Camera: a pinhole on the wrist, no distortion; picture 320 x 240 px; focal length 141.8 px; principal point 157.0 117.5 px. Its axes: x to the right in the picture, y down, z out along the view. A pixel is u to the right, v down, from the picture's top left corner.
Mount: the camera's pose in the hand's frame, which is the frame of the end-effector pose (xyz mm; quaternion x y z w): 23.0 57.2 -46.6 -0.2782 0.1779 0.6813 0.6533
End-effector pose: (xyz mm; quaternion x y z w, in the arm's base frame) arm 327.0 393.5 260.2 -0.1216 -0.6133 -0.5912 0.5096
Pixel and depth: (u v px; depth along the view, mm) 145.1 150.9 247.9
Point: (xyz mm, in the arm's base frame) 425.4 606.1 350.6
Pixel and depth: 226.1 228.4 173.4
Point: 542.0 532.0 291.3
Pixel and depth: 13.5 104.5 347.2
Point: 107.4 767.7 352.8
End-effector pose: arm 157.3 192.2 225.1 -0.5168 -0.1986 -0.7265 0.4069
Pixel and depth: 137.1 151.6 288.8
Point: 439.3 250.4 194.5
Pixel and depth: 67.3 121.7 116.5
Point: 264.7 213.9 252.2
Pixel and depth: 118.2 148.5 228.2
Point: 375.1 248.1 214.7
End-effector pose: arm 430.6 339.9 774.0 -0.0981 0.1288 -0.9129 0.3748
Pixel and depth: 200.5 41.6 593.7
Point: 736.5 -297.4 940.1
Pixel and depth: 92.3 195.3 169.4
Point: 590.2 324.8 853.6
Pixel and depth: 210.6 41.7 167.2
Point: 527.2 120.7 767.9
